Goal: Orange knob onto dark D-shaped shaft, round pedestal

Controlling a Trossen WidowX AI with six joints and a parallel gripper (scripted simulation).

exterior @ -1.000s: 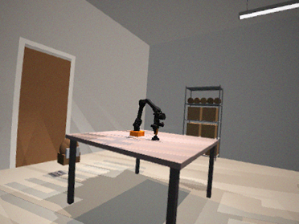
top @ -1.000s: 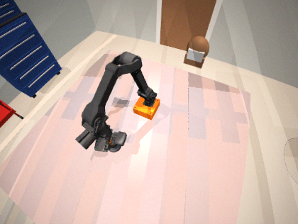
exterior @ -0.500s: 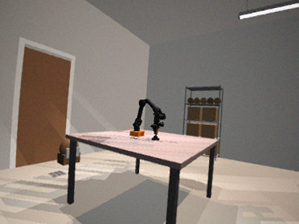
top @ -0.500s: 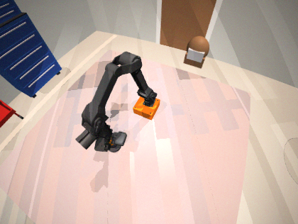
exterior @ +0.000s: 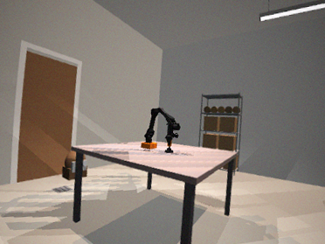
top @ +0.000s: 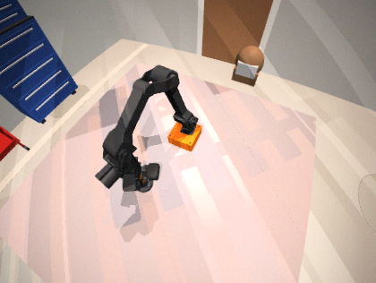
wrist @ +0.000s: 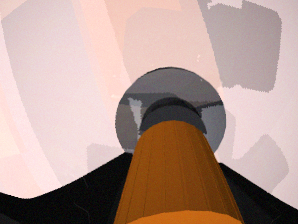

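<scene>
Now: the orange knob 20 mm above my gripper tip. Also, from my gripper tip: round pedestal (40 mm below).
</scene>
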